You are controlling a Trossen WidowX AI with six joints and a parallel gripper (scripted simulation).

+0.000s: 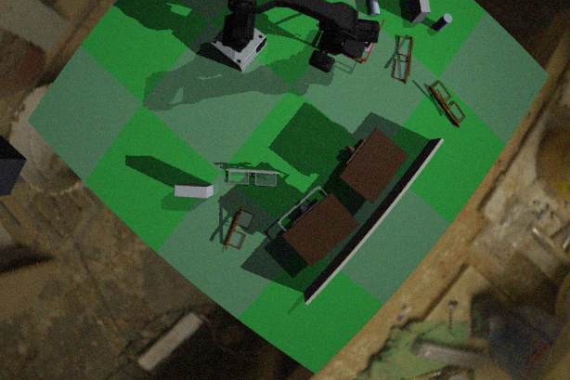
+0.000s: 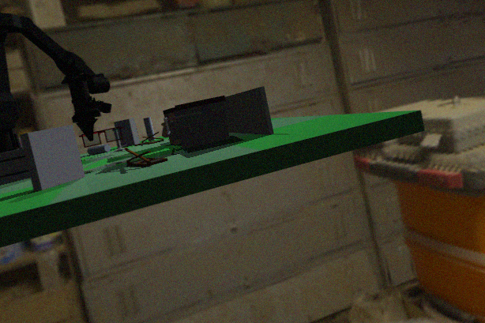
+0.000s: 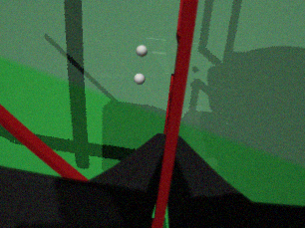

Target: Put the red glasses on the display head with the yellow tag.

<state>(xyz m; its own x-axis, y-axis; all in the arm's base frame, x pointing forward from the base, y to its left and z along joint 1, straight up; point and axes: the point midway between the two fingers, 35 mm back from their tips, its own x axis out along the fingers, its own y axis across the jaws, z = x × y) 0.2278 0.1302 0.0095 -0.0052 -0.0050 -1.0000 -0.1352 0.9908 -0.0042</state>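
My gripper tip is now 9 cm short of the round-headed pin, 8 cm to the right of it and 3 cm above it. From my gripper tip the other things lie so: white-edged backboard (38 cm ahead, 34 cm to the right).
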